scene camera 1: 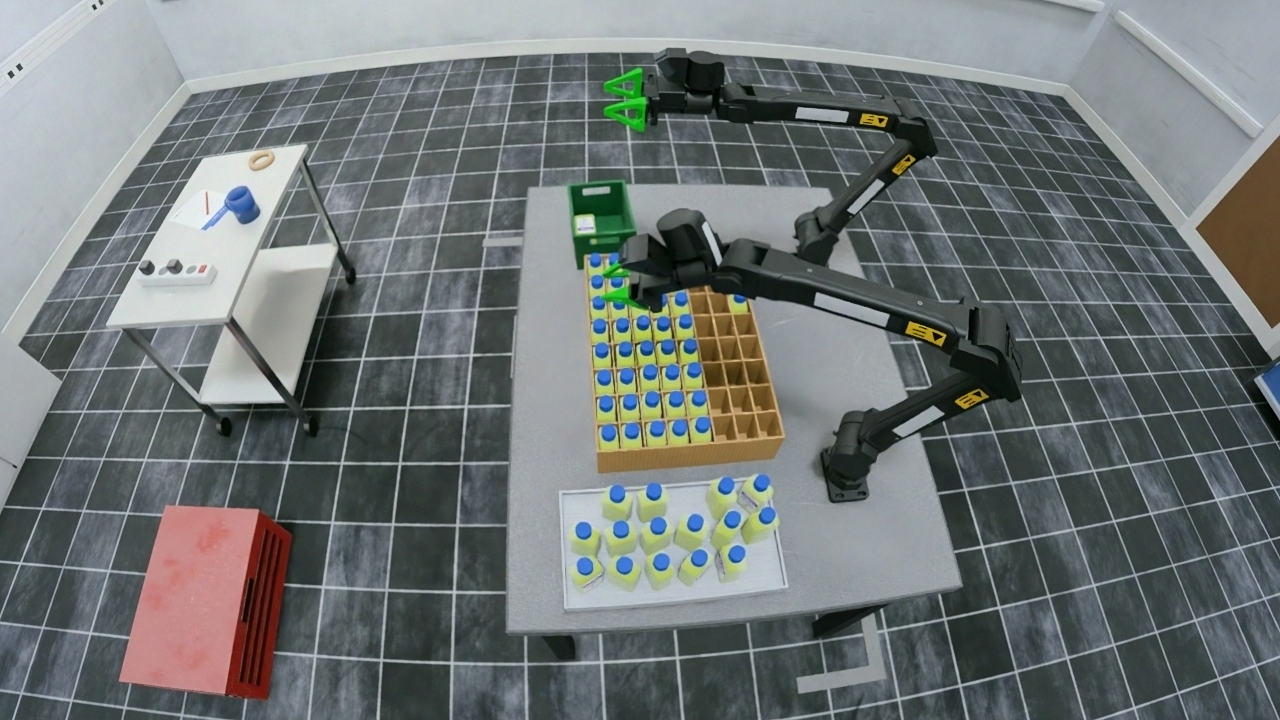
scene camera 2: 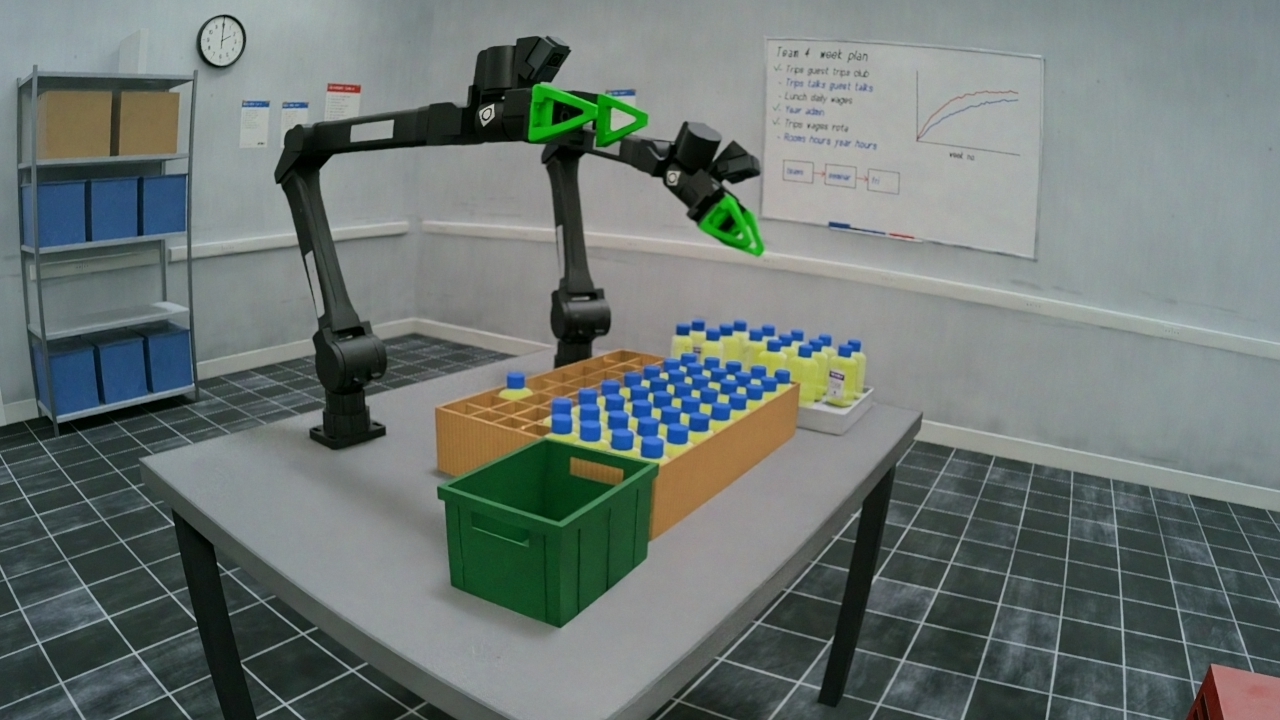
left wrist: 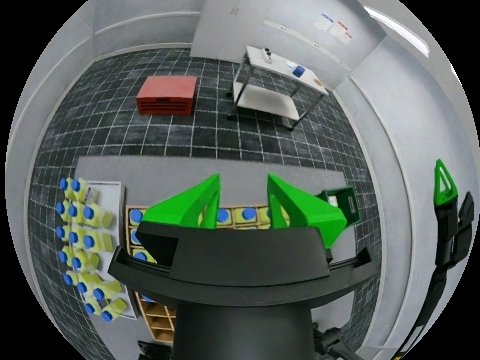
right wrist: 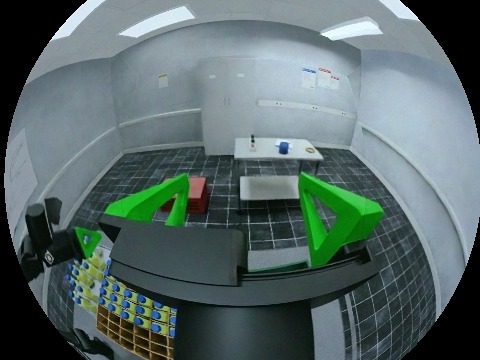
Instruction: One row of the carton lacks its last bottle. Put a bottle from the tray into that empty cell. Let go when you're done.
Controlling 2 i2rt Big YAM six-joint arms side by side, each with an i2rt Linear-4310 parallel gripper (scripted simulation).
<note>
The pictures show: my left gripper, my right gripper and a carton.
My left gripper also shows in scene camera 1, in the left wrist view and in the right wrist view. My right gripper also shows in scene camera 1, in the left wrist view and in the right wrist view.
</note>
